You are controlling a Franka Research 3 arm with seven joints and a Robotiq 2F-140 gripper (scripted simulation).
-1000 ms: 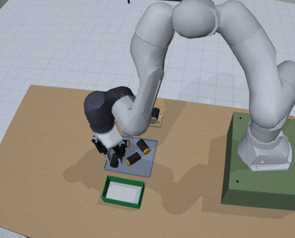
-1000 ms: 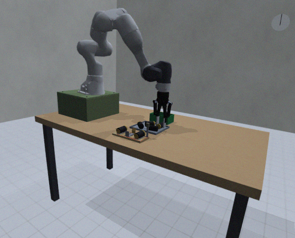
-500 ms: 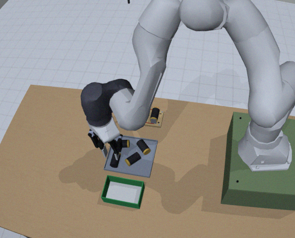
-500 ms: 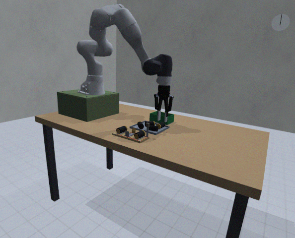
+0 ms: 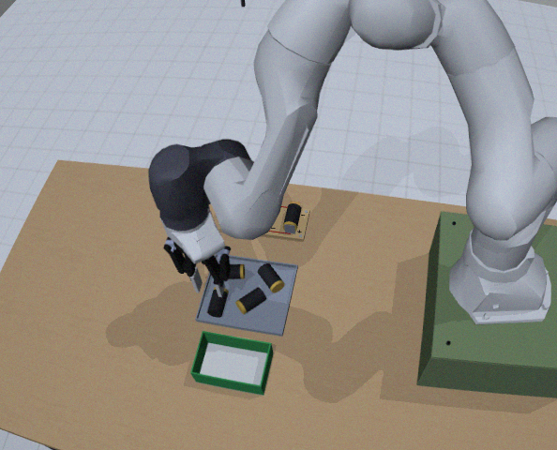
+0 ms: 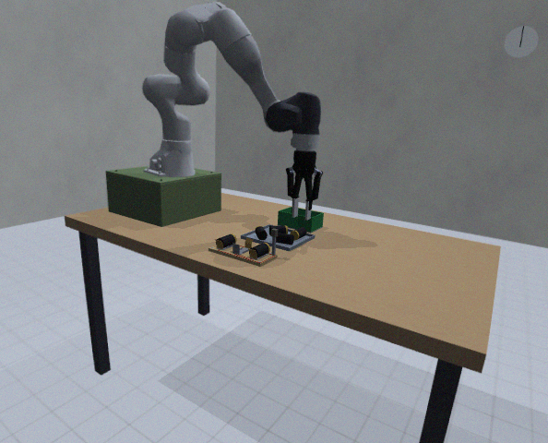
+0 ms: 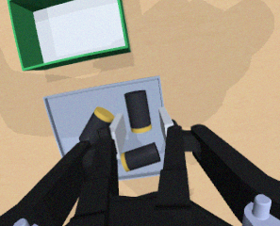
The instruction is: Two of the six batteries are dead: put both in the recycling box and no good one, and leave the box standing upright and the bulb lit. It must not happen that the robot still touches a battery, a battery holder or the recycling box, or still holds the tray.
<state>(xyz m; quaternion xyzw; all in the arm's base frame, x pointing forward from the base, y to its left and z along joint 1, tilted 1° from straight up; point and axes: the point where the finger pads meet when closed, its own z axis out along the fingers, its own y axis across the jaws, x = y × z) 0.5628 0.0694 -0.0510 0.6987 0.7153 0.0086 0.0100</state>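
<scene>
Right now my hand is 11 cm above the tray, 6 cm past it and 4 cm to the left of it. Round my hand: bulb (21 cm to the right, 3 cm below, 3 cm ahead); green recycling box (14 cm to the left, 9 cm below, 8 cm behind); grey bulb post (21 cm to the right, 7 cm below, 3 cm ahead).
</scene>
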